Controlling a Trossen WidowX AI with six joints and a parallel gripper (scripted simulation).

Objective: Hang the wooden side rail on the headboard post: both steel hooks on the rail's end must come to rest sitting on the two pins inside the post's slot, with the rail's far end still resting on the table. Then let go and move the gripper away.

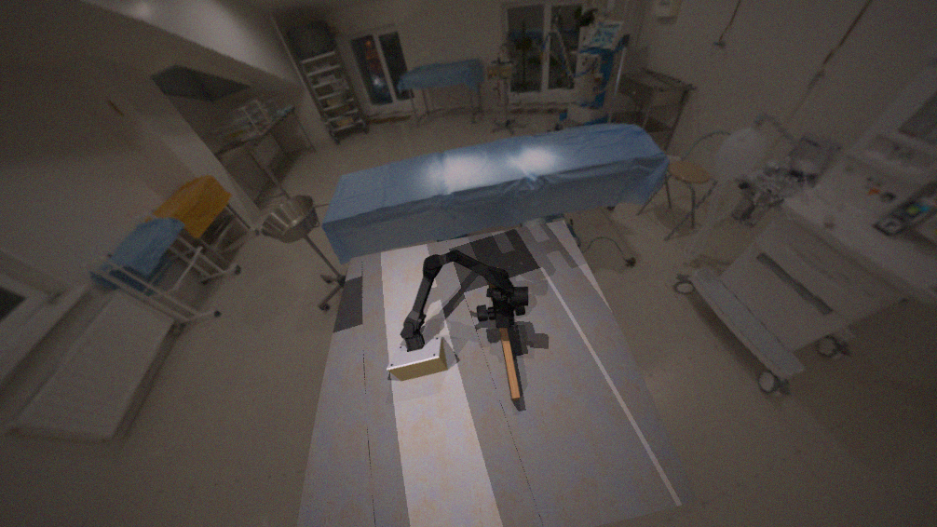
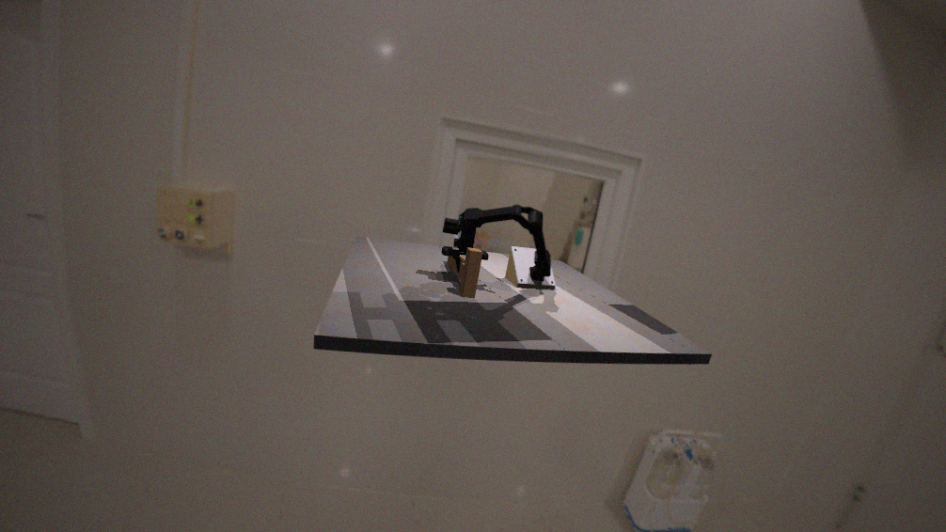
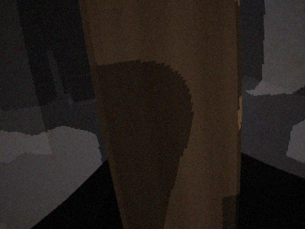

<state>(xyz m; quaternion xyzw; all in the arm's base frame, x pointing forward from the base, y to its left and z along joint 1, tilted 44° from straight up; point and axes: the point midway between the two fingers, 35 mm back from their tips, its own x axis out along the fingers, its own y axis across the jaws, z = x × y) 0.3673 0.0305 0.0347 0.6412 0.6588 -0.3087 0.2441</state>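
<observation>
The headboard post lies 10 mm ahead of my gripper tip, 150 mm to the left of it and 40 mm above it.
</observation>
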